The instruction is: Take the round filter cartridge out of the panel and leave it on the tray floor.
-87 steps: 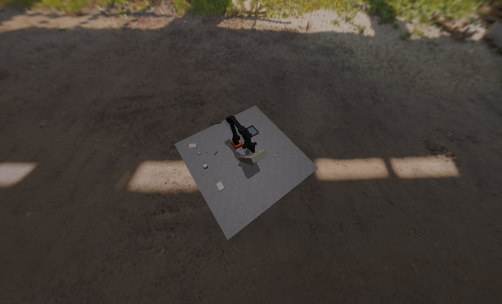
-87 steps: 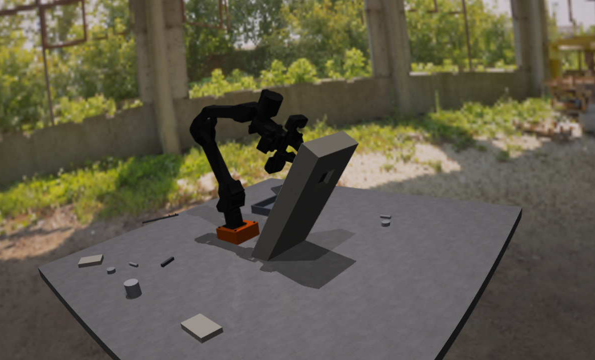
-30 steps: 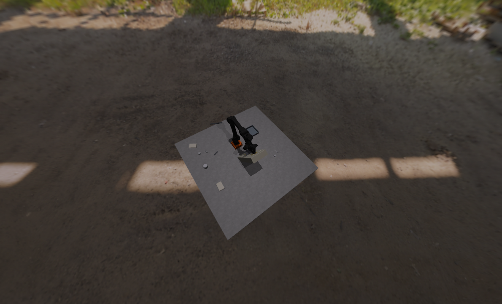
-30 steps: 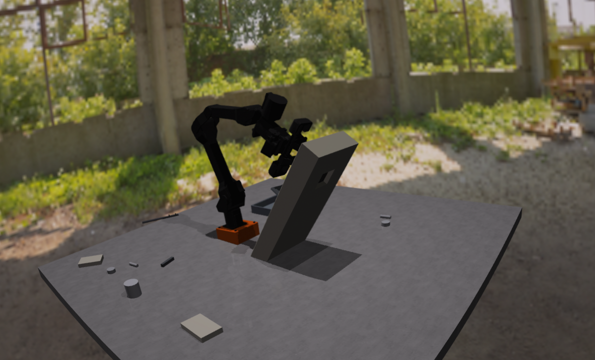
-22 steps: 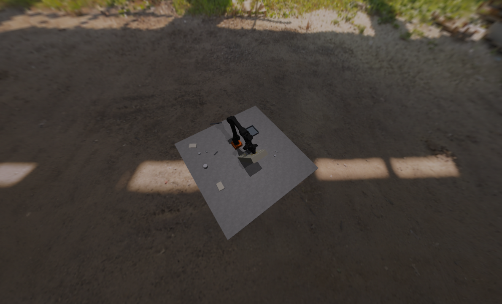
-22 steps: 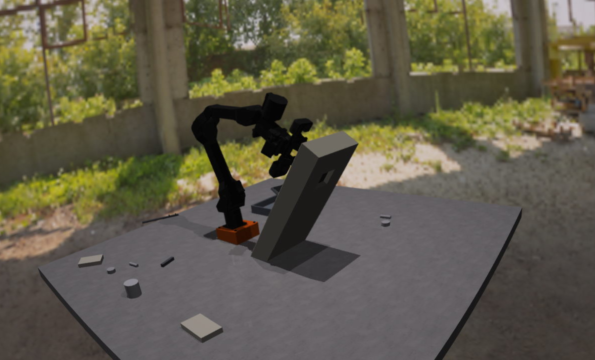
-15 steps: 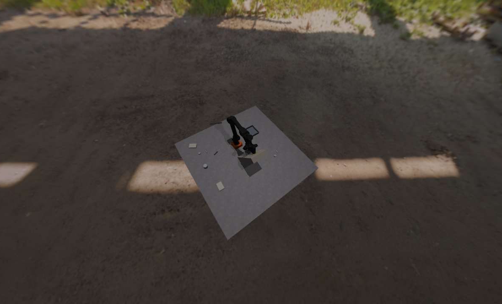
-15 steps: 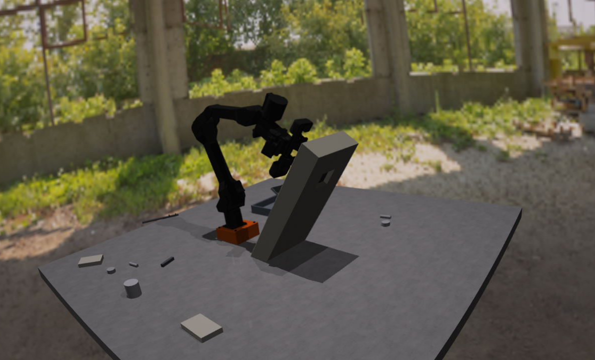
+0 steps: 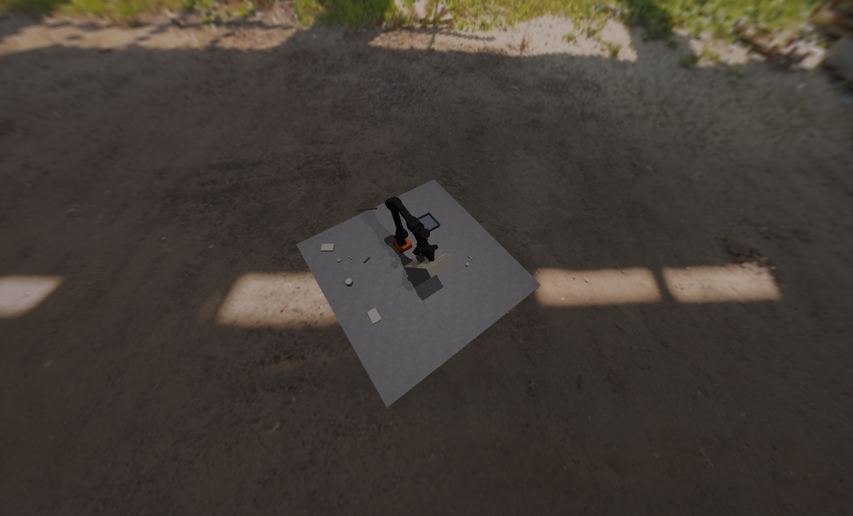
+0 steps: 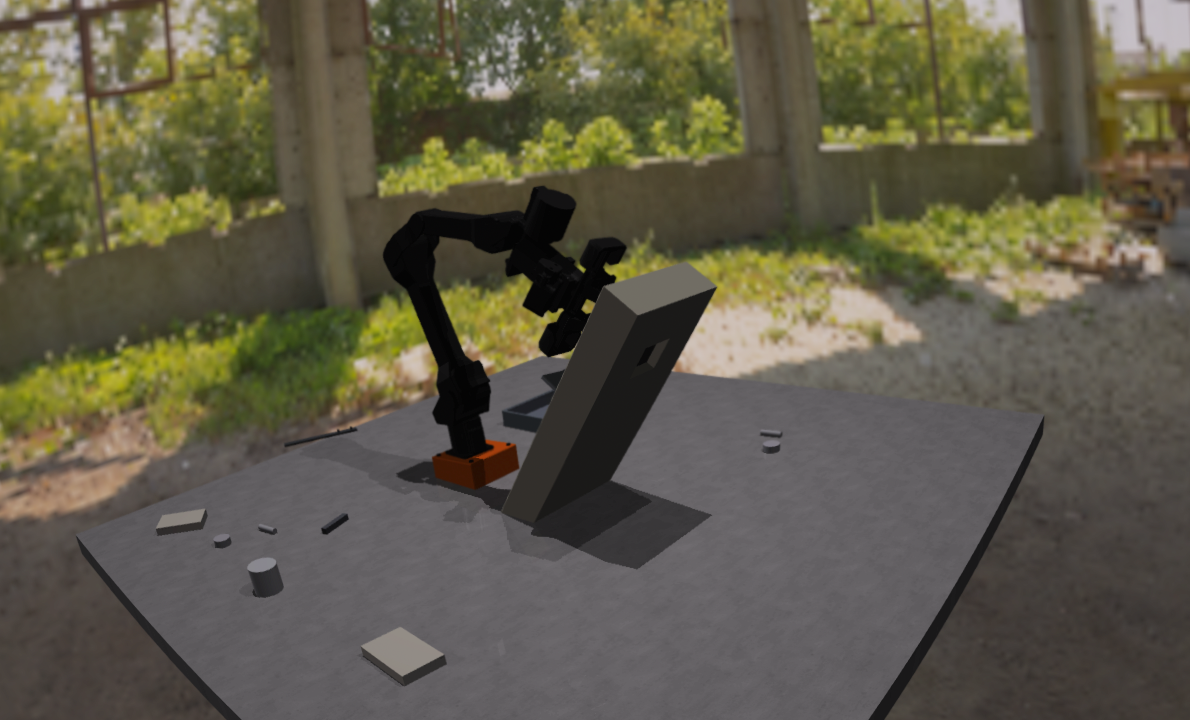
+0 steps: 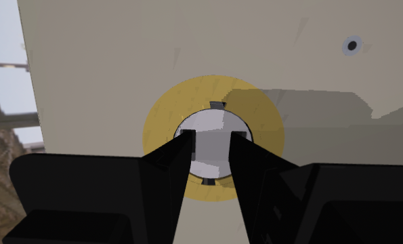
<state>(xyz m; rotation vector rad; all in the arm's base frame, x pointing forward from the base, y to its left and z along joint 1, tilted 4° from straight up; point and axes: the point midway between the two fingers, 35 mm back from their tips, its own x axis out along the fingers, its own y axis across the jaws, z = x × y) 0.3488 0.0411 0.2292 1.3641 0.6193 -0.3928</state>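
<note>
My gripper tip is 10 mm short of the grey round filter cartridge and 10 mm above it. The rest, counted from my gripper tip: dark rod (360 mm behind, 330 mm to the right, 270 mm below); grey bracket (100 mm below, 90 mm behind, 10 mm to the right); blue-grey tray (460 mm behind, 260 mm below, 230 mm to the left).
</note>
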